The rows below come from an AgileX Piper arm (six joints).
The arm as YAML. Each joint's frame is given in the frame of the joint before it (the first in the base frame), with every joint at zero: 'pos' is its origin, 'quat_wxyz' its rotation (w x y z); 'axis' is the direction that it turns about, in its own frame. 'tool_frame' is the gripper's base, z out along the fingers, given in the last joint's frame.
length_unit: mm
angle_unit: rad
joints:
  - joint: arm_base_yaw
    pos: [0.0, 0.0, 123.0]
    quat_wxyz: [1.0, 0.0, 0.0, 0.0]
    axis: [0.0, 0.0, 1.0]
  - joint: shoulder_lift
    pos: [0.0, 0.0, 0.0]
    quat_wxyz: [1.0, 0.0, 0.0, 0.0]
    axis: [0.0, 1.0, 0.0]
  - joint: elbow
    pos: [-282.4, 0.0, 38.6]
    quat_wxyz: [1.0, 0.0, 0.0, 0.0]
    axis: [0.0, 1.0, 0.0]
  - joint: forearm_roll
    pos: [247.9, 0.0, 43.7]
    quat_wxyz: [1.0, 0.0, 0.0, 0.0]
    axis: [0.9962, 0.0, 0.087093]
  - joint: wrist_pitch
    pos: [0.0, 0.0, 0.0]
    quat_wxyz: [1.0, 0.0, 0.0, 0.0]
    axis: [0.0, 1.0, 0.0]
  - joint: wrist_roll
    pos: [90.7, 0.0, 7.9]
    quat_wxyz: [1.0, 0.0, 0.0, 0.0]
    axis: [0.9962, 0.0, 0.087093]
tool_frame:
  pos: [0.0, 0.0, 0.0]
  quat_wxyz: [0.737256, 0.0, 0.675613, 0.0]
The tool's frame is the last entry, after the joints.
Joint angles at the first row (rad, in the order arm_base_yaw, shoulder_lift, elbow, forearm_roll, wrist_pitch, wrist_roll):
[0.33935, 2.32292, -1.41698, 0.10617, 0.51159, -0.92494]
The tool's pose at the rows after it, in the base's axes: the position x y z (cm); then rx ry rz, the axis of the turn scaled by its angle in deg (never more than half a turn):
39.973 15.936 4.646 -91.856 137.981 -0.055
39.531 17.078 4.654 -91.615 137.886 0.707
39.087 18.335 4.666 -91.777 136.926 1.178
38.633 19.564 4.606 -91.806 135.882 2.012
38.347 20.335 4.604 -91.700 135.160 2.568
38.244 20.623 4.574 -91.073 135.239 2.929
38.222 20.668 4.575 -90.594 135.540 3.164
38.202 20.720 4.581 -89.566 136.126 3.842
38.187 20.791 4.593 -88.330 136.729 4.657
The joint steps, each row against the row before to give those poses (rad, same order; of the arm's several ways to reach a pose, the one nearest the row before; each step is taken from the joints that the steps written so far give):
[0.02882, 0.00000, 0.00000, 0.00198, 0.00001, 0.03049]
[0.02789, 0.00002, -0.00002, 0.00605, -0.00308, 0.02463]
[0.03063, 0.00041, 0.00003, 0.00487, -0.01289, 0.01804]
[0.02906, 0.00239, -0.00001, 0.01546, -0.01625, 0.00817]
[0.01809, 0.00080, -0.00001, 0.01125, -0.01168, 0.00430]
[0.00655, 0.00109, 0.00000, 0.00634, -0.00578, 0.00786]
[0.00082, 0.00002, -0.00001, 0.00364, -0.00001, 0.00472]
[-0.00002, -0.00001, 0.00002, 0.01396, 0.00000, 0.00284]
[0.00002, -0.00001, 0.00000, 0.01773, -0.00117, 0.00194]

